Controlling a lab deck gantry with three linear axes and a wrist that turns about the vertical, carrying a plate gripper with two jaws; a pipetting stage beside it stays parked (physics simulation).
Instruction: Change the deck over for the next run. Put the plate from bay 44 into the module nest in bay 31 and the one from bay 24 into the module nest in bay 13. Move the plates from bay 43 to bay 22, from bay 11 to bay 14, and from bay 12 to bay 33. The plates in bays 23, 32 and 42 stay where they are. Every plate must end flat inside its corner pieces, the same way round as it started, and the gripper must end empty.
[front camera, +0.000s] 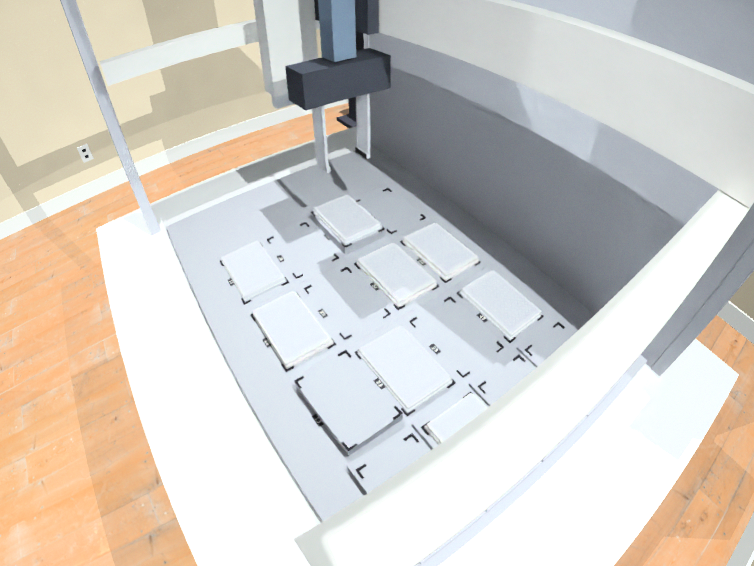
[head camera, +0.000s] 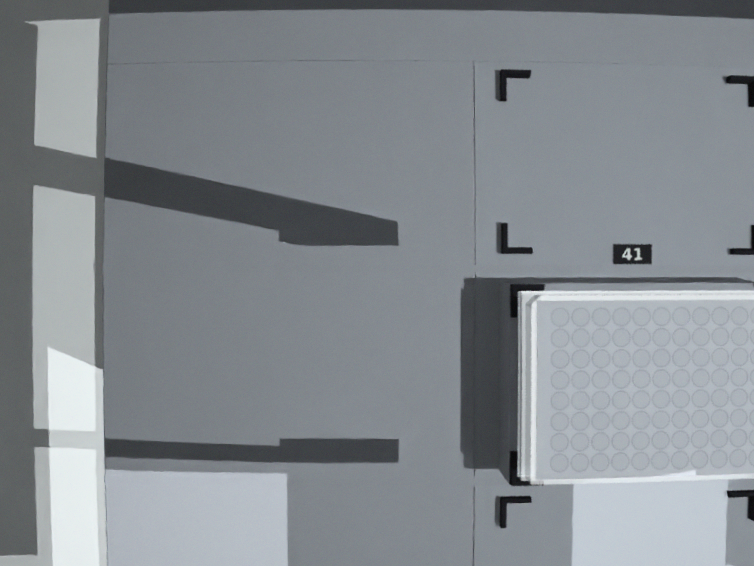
Scene:
My gripper (front camera: 343, 161) is 0.77 m from the lens. A plate (front camera: 344, 217): 0.83 m from the lens. A plate (front camera: 510, 312) is 0.72 m from the lens. A plate (front camera: 412, 376) is 0.62 m from the lens. A bay 14 (front camera: 393, 455): 0.56 m from the lens.

